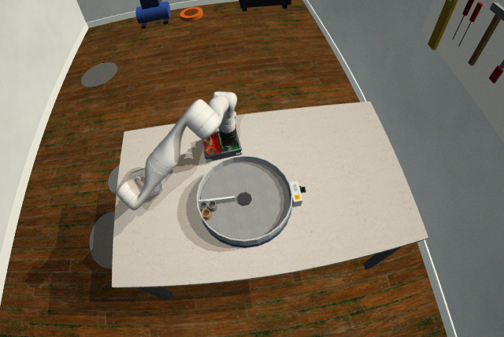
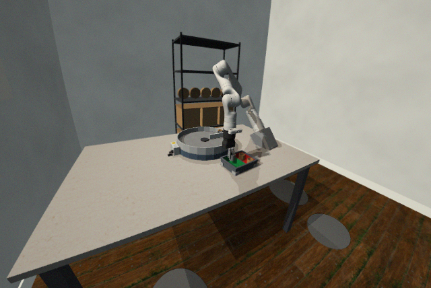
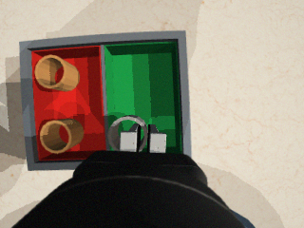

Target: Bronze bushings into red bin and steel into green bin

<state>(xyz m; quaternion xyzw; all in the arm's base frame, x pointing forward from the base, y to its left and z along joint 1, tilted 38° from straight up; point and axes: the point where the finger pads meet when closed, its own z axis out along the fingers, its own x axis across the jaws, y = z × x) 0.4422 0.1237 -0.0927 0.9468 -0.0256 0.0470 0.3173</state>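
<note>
Now: the bin 4 cm behind my hand, 4 cm to the left of it and 4 cm below it. Round my hand: grey turntable (1 cm ahead, 31 cm to the right, 2 cm below).
</note>
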